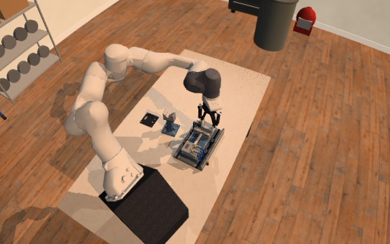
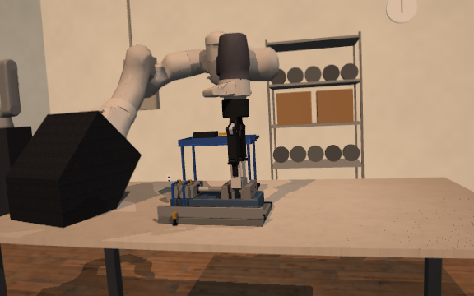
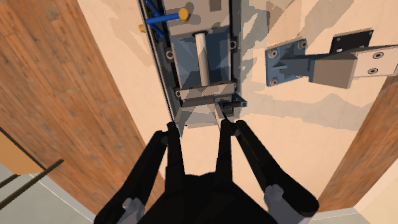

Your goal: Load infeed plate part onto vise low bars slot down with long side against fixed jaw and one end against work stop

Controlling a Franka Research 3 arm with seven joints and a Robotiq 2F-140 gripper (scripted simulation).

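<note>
The part is 3 cm below my hand. Round my hand: vise (7 cm behind, 3 cm to the left, 8 cm below); then dark infeed plate (3 cm behind, 39 cm to the left, 12 cm below).
</note>
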